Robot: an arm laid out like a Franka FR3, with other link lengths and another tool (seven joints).
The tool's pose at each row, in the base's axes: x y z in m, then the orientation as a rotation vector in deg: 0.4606 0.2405 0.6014 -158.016 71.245 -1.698; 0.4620 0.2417 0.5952 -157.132 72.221 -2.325; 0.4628 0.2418 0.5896 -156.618 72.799 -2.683; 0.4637 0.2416 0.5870 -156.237 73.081 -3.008; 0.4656 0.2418 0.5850 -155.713 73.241 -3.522; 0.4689 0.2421 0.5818 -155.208 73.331 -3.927; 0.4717 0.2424 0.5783 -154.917 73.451 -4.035; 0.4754 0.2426 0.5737 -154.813 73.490 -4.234; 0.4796 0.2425 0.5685 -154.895 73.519 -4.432
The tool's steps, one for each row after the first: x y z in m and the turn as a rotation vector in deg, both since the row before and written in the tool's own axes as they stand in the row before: 0.0002 -0.0011 0.0064 0.542 0.265 0.807; 0.0006 0.0000 0.0056 0.305 0.155 0.477; 0.0008 -0.0002 0.0026 0.295 0.122 0.265; 0.0011 -0.0013 0.0022 0.509 0.161 0.227; 0.0019 -0.0023 0.0035 0.490 0.088 0.186; 0.0016 -0.0018 0.0038 0.223 -0.010 0.154; 0.0023 -0.0023 0.0050 0.123 0.094 0.045; 0.0028 -0.0023 0.0056 -0.027 0.156 -0.018
